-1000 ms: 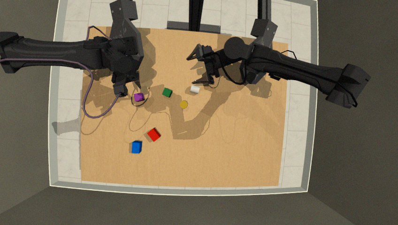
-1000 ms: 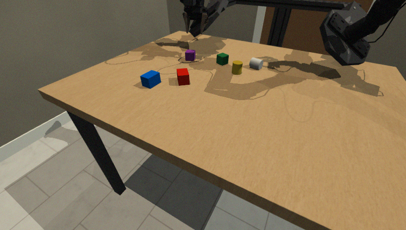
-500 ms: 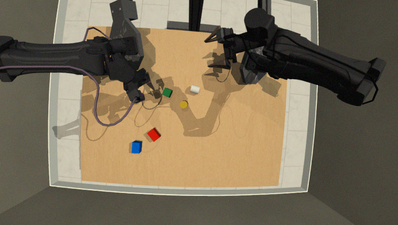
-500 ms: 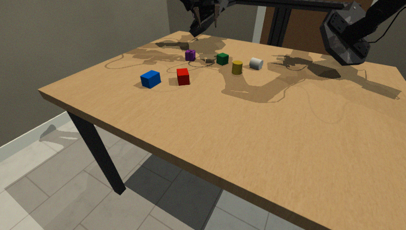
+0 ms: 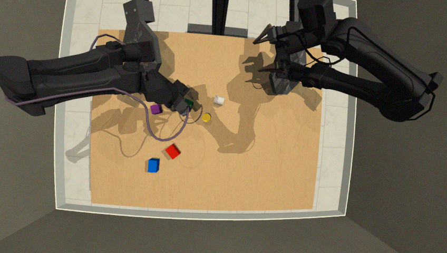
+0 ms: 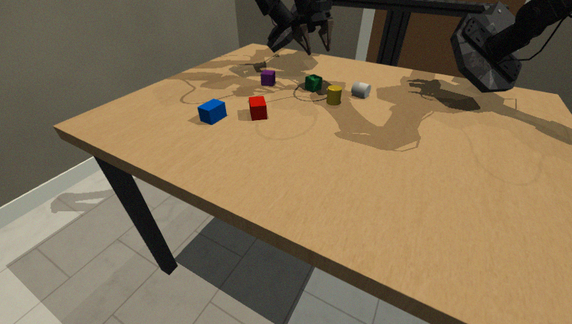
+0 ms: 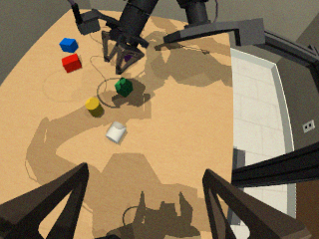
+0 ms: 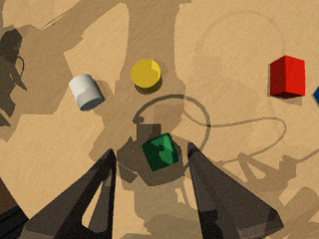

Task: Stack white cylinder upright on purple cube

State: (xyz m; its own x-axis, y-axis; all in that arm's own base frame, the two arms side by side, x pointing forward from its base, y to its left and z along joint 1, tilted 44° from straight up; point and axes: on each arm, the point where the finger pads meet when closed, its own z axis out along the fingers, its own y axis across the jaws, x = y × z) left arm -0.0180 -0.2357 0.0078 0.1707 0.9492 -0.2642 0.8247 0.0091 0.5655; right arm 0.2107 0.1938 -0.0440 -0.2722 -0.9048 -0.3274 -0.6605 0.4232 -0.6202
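The white cylinder is 13 cm to the left of my right hand, 11 cm below it and 4 cm behind it. Round my right hand: yellow cylinder (10 cm below, 8 cm to the left, 5 cm ahead); purple cube (16 cm to the right, 11 cm below, 3 cm ahead); green cube (11 cm below, 1 cm to the right, 1 cm behind).
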